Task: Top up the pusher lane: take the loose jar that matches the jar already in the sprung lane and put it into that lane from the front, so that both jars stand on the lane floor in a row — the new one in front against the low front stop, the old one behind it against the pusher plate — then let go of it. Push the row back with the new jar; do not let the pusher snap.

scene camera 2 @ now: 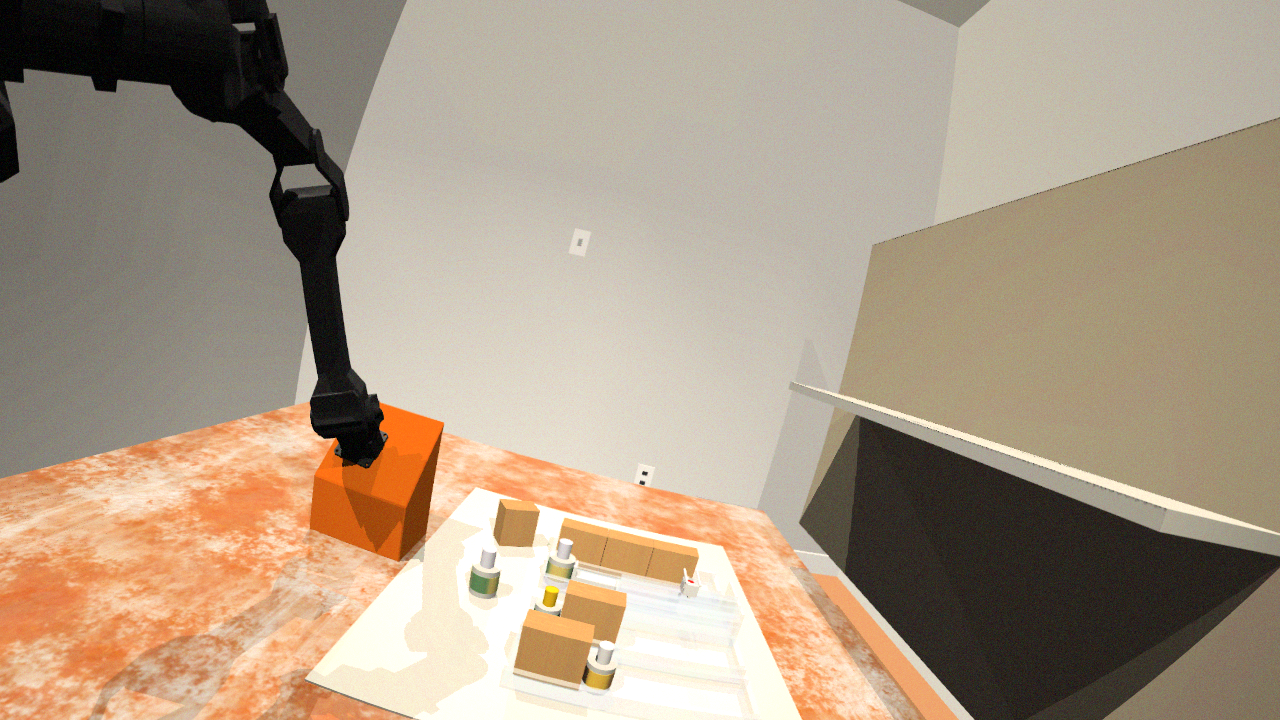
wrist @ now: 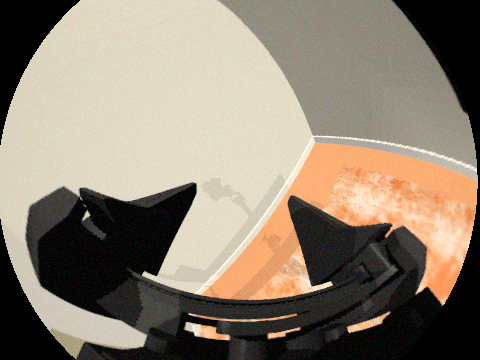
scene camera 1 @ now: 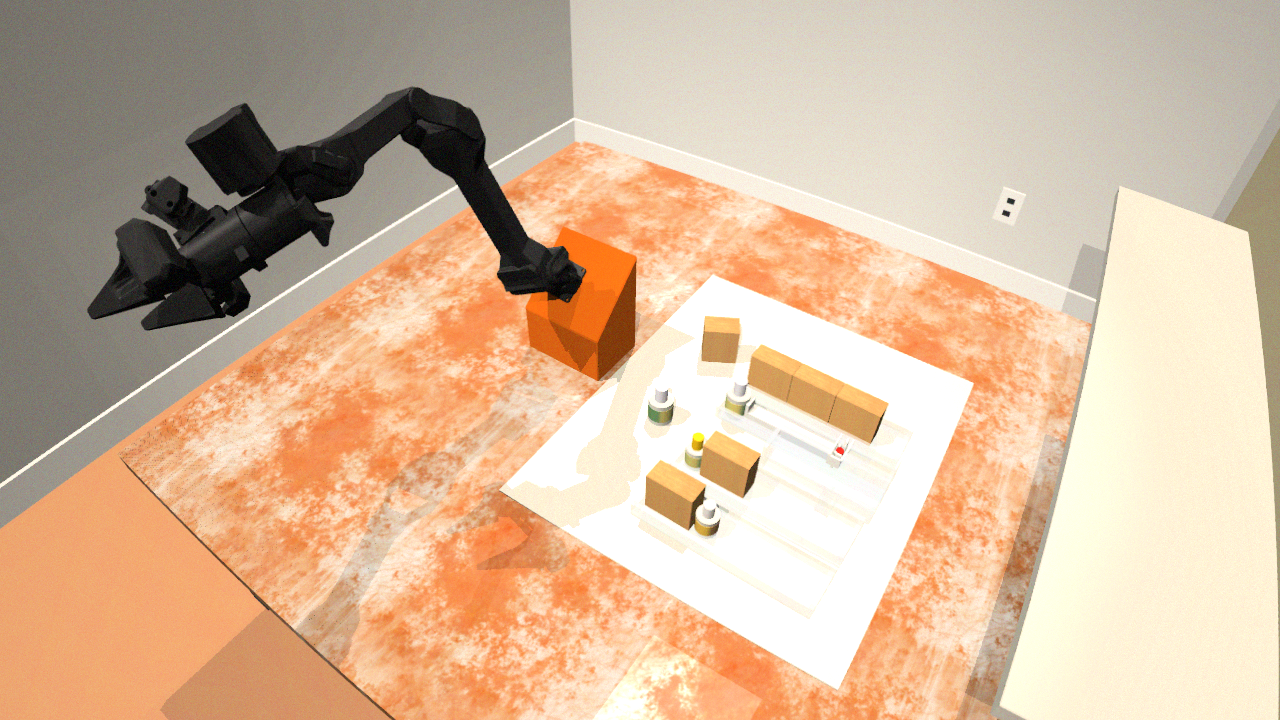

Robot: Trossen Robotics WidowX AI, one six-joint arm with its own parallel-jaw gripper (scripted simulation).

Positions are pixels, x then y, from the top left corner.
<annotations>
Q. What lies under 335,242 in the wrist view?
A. My gripper.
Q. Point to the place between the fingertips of my gripper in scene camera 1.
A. At 118,321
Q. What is my gripper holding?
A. Nothing.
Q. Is my gripper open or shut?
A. Open.
</annotations>
